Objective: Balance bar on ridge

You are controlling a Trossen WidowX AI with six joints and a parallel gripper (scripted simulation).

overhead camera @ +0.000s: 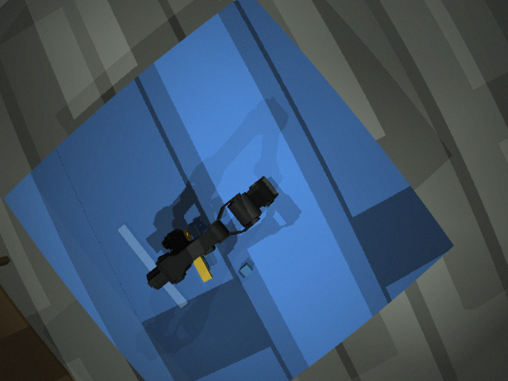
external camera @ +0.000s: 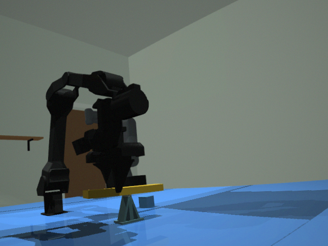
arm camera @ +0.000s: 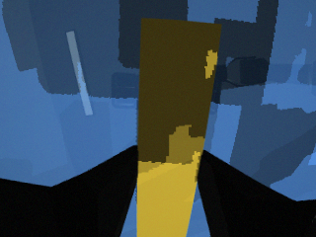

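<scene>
Now: the bar 10 mm ahead of my gripper tip and 30 mm to the left of it. Round my gripper tip: blue cube: 90 mm behind, 190 mm to the left, 50 mm below.
</scene>
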